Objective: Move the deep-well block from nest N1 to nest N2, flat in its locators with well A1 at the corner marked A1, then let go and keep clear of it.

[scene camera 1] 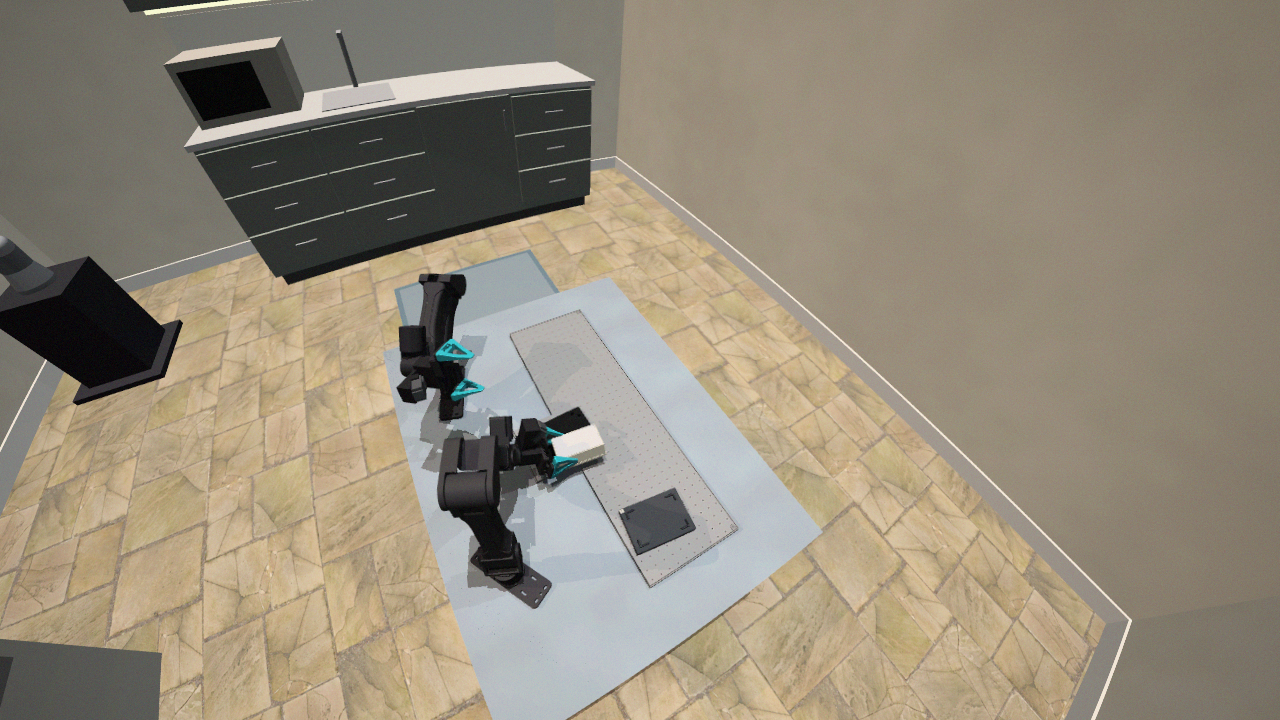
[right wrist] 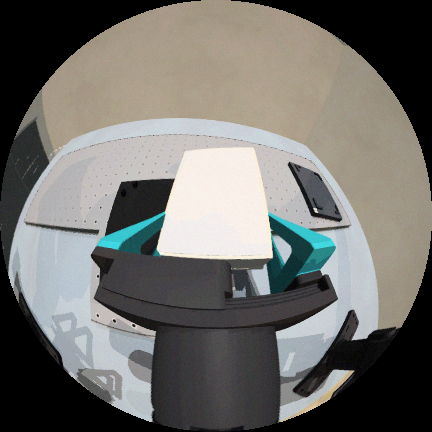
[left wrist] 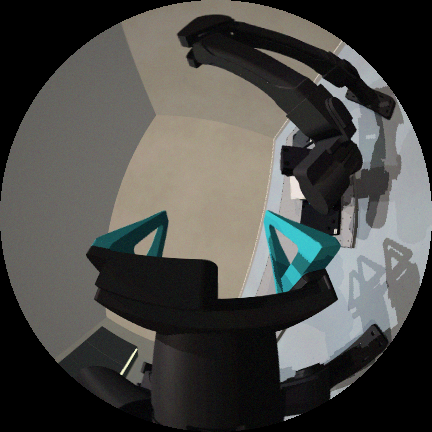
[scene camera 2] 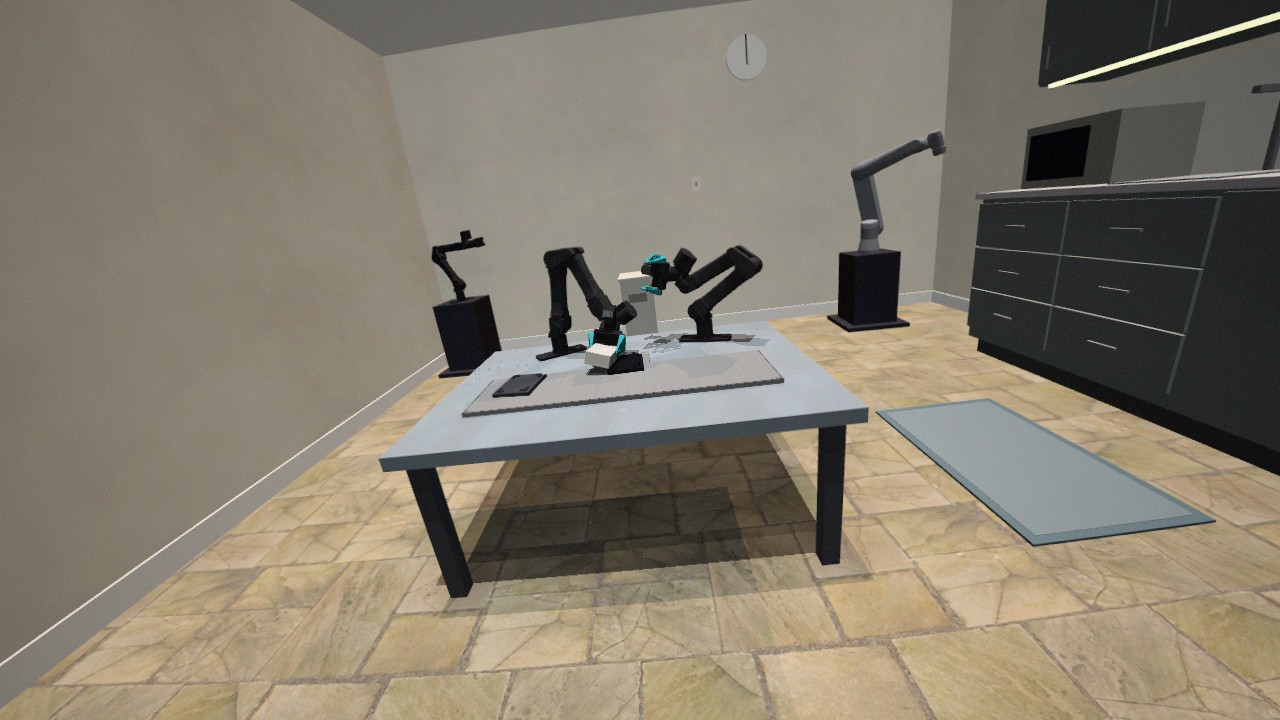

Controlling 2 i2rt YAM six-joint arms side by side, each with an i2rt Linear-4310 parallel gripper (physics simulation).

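Frame: origin at the left arm's base, x back, y right, z up, level; centimetres.
Where they show: left gripper, fingertip midpoint: [scene camera 1: 478, 373] [left wrist: 215, 215] [scene camera 2: 643, 275]; right gripper, fingertip midpoint: [scene camera 1: 572, 448] [right wrist: 215, 215]; left arm's base, link origin: [scene camera 2: 705, 339]; right arm's base, link origin: [scene camera 1: 510, 573] [right wrist: 332, 354] [scene camera 2: 561, 353].
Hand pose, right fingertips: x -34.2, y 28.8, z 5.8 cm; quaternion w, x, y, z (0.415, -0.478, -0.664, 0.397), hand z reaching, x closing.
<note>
Things, the pixels of their top centre, and the offset from my right fingertips. Level surfaces: height alone.
- white deep-well block, top centre: [right wrist: 225, 171] [scene camera 1: 577, 440] [left wrist: 297, 179] [scene camera 2: 600, 345] dx -1.7, dy -0.2, dz +3.8 cm
- middle black nest, top centre: [right wrist: 146, 221] [left wrist: 314, 211] [scene camera 1: 563, 431] [scene camera 2: 624, 358] dx +1.6, dy -7.0, dz -2.3 cm
- perforated grey board, surface height: dz -4.5 cm
The white deep-well block [scene camera 1: 587, 441] [scene camera 2: 600, 356] [left wrist: 297, 188] [right wrist: 217, 195] is between the fingers of my right gripper [scene camera 1: 569, 447] [scene camera 2: 606, 347] [right wrist: 215, 215], which is shut on it. It is held raised, beside and partly over the middle black nest [scene camera 1: 568, 418] [scene camera 2: 631, 362] [left wrist: 320, 221] [right wrist: 140, 207], hiding part of it. The other black nest [scene camera 1: 657, 521] [scene camera 2: 519, 385] [right wrist: 315, 192] is empty, with a pale corner mark. Nest labels and well A1 are not legible. My left gripper [scene camera 1: 477, 370] [scene camera 2: 646, 275] [left wrist: 215, 215] is open and empty, raised away from the block.
A perforated grey board [scene camera 1: 572, 358] [scene camera 2: 716, 376] [right wrist: 85, 200] lies on the pale blue table [scene camera 1: 751, 537] [scene camera 2: 716, 429] under the nests. The left arm stands folded to the upper left of the right arm in scene camera 1. Both arm bases are along the table's left side there.
</note>
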